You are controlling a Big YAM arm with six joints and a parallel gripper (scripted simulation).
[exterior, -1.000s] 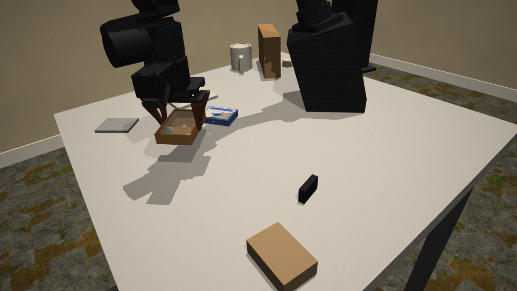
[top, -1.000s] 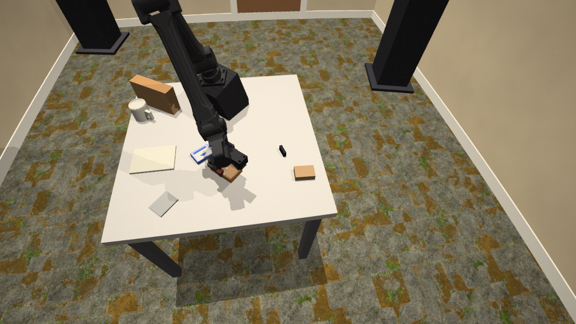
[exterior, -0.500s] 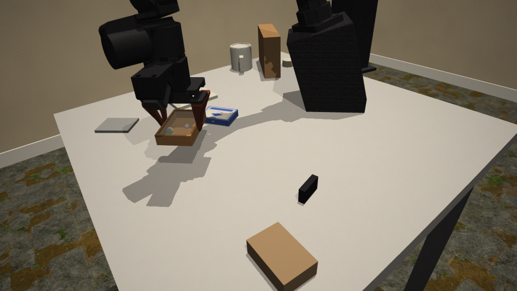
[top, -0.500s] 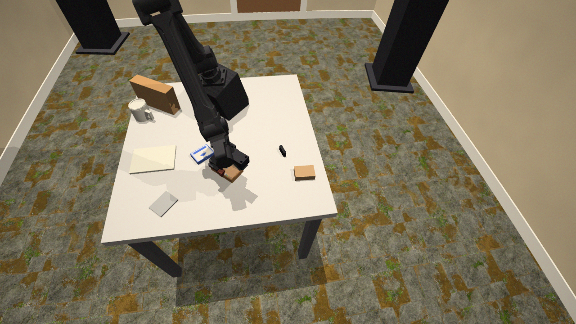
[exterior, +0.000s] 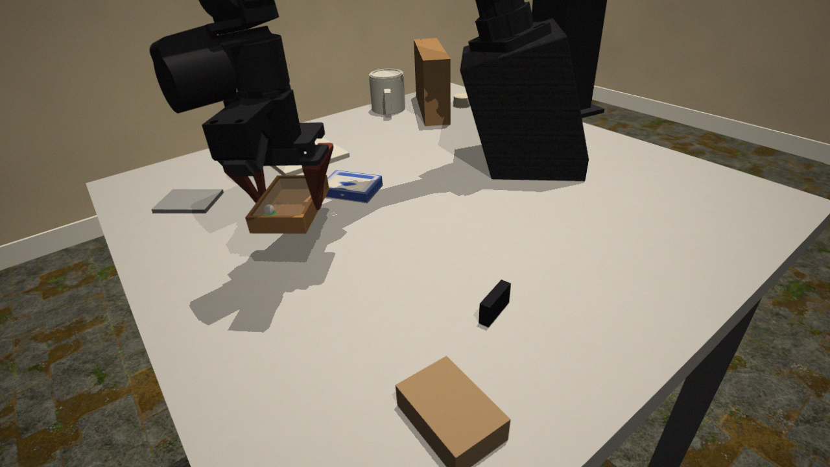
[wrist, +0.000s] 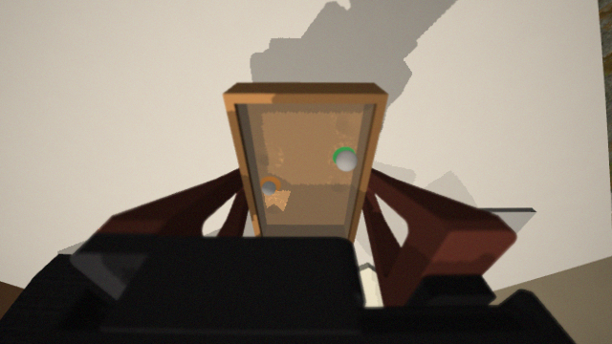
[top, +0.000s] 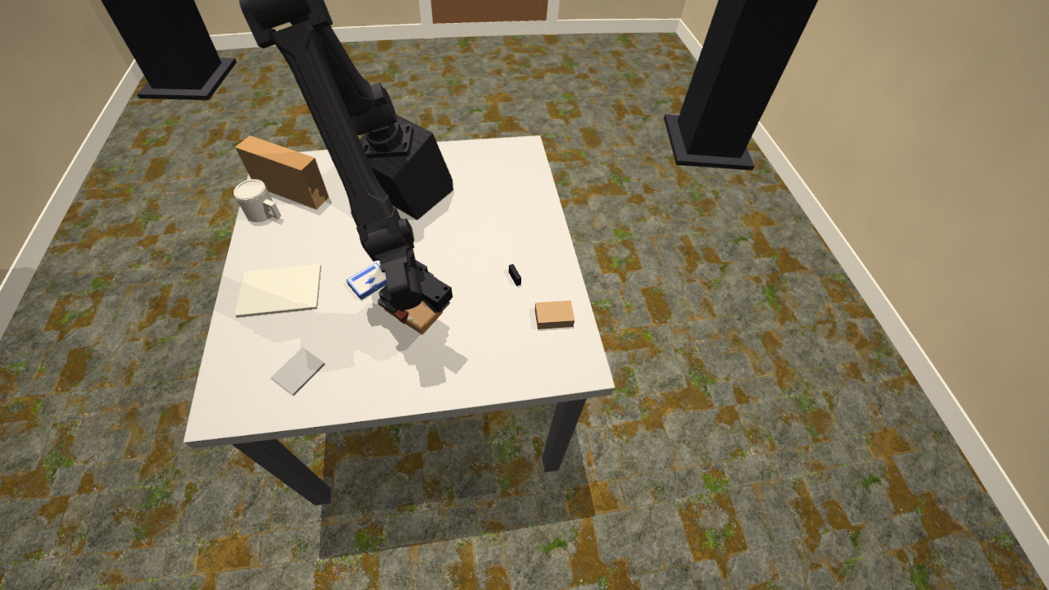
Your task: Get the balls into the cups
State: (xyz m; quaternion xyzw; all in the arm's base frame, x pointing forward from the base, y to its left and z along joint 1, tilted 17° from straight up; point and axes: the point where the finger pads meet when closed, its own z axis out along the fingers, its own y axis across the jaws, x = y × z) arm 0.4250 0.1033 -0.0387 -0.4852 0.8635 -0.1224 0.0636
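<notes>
My hand is 10 mm above the wooden puzzle. Also, from my hand: tan box: 50 mm behind, 320 mm to the left, 70 mm below; grey tile: 130 mm ahead, 240 mm to the right, 80 mm below; black block: 160 mm behind, 220 mm to the left, 70 mm below.
</notes>
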